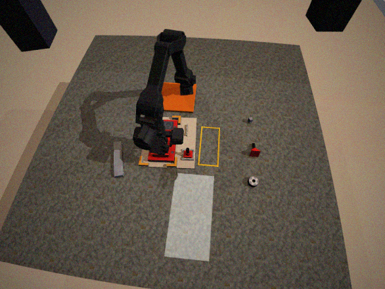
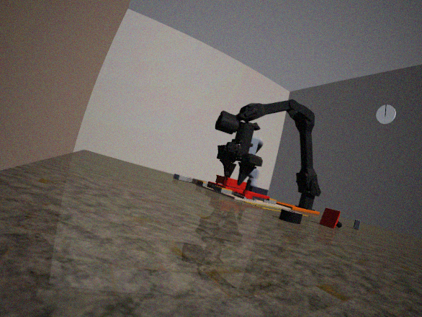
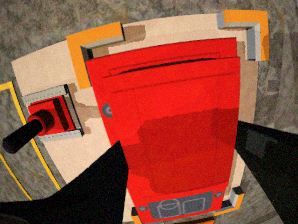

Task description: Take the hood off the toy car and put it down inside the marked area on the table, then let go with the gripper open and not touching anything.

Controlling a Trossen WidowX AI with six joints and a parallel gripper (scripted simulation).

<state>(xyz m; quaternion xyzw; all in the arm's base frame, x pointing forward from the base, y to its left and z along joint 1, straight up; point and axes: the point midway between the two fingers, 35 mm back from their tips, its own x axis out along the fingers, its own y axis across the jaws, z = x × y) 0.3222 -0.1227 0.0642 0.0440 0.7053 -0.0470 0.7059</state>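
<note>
The grey mount is 30 mm ahead of my gripper tip and 100 mm to the left of it. The rest, counted from my gripper tip: grey bar 30 mm ahead, 190 mm to the right, 30 mm below.
</note>
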